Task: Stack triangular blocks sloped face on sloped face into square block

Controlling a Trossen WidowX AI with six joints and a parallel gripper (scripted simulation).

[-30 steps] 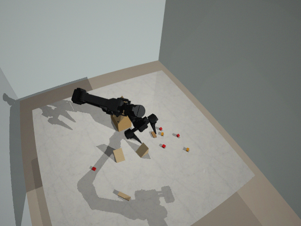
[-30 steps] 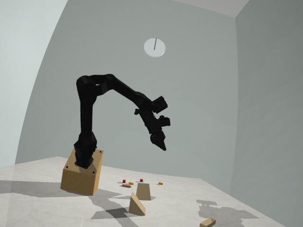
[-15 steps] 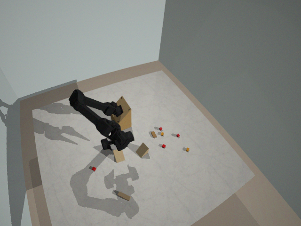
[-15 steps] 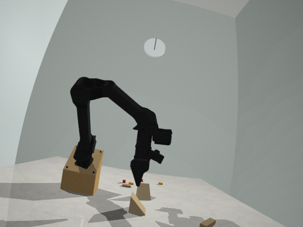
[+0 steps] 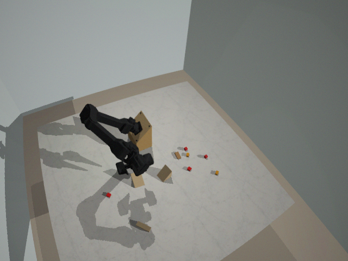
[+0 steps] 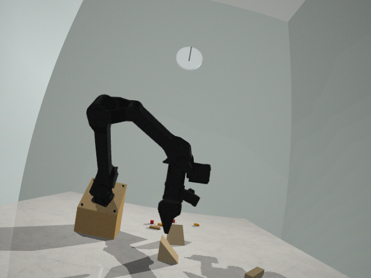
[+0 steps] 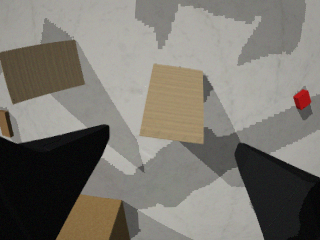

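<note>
Right now my gripper tip is 80 mm above the triangular block. From my gripper tip the other things lie so: flat tan block 270 mm ahead, 90 mm below, 50 mm to the right.
</note>
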